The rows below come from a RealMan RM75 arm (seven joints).
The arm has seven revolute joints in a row. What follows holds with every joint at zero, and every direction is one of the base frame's.
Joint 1 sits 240.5 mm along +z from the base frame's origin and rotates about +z.
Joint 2 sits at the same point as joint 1 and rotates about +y.
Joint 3 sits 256 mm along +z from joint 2 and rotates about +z.
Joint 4 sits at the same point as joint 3 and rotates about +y.
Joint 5 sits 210 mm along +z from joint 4 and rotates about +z.
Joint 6 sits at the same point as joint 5 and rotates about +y.
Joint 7 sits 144 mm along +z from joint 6 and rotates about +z.
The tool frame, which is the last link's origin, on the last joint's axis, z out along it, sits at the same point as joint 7; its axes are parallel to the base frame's.
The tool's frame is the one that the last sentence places.
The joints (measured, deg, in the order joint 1, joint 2, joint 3, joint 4, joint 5, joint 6, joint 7), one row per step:
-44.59, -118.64, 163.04, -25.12, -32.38, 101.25, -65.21
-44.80, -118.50, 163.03, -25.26, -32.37, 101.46, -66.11
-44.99, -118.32, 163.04, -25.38, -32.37, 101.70, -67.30
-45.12, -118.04, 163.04, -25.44, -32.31, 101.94, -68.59
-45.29, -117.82, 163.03, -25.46, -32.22, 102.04, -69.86
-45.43, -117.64, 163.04, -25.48, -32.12, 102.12, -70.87
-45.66, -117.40, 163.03, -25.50, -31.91, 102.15, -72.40
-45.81, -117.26, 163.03, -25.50, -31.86, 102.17, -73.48
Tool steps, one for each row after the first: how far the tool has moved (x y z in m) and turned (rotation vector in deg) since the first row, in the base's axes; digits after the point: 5 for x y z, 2 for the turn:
0.00089, 0.00098, 0.00151, -0.47, -0.29, 0.26
0.00166, 0.00193, 0.00326, -1.13, -0.70, 0.69
0.00188, 0.00278, 0.00546, -1.85, -1.09, 1.24
0.00233, 0.00380, 0.00700, -2.59, -1.45, 1.82
0.00269, 0.00460, 0.00820, -3.21, -1.71, 2.28
0.00324, 0.00588, 0.00964, -4.17, -2.04, 3.04
0.00377, 0.00677, 0.01057, -4.80, -2.37, 3.58

